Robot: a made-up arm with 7 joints. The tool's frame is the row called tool.
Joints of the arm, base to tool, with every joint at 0 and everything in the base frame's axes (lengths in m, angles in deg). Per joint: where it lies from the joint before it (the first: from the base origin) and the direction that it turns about. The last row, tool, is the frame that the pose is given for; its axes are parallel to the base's.
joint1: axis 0 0.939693 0.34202 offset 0 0 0
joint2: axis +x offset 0 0 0
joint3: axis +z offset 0 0 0
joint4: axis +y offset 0.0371 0 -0.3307
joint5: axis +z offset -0.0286 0 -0.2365
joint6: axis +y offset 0 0 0
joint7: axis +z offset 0 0 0
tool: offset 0 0 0
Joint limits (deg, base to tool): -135..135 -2.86..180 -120..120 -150..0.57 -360..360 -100..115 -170..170
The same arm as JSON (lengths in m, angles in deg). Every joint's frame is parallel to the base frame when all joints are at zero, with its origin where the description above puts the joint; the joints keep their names.
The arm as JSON. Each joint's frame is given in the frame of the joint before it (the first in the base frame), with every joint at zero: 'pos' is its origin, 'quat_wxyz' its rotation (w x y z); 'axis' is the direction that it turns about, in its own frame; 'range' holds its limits. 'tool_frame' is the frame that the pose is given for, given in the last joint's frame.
{"length_unit": "m", "angle_unit": "deg", "joints": [
  {"joint": "joint1", "pos": [0.0, 0.0, 0.0], "quat_wxyz": [1.0, 0.0, 0.0, 0.0], "axis": [0.0, 0.9397, 0.342], "range": [-135.0, 135.0]},
  {"joint": "joint2", "pos": [0.0, 0.0, 0.0], "quat_wxyz": [1.0, 0.0, 0.0, 0.0], "axis": "+x", "range": [-2.86, 180.0]},
  {"joint": "joint3", "pos": [0.0, 0.0, 0.0], "quat_wxyz": [1.0, 0.0, 0.0, 0.0], "axis": "+z", "range": [-120.0, 120.0]},
  {"joint": "joint4", "pos": [0.0371, 0.0, -0.3307], "quat_wxyz": [1.0, 0.0, 0.0, 0.0], "axis": "+y", "range": [-150.0, 0.57]},
  {"joint": "joint5", "pos": [-0.0286, 0.0, -0.2365], "quat_wxyz": [1.0, 0.0, 0.0, 0.0], "axis": "+z", "range": [-360.0, 360.0]},
  {"joint": "joint6", "pos": [0.0, 0.0, 0.0], "quat_wxyz": [1.0, 0.0, 0.0, 0.0], "axis": "+y", "range": [-100.0, 115.0]},
  {"joint": "joint7", "pos": [0.0, 0.0, 0.0], "quat_wxyz": [1.0, 0.0, 0.0, 0.0], "axis": "+z", "range": [-170.0, 170.0]}
], "tool_frame": {"pos": [0.0, 0.0, 0.0], "quat_wxyz": [1.0, 0.0, 0.0, 0.0]}}

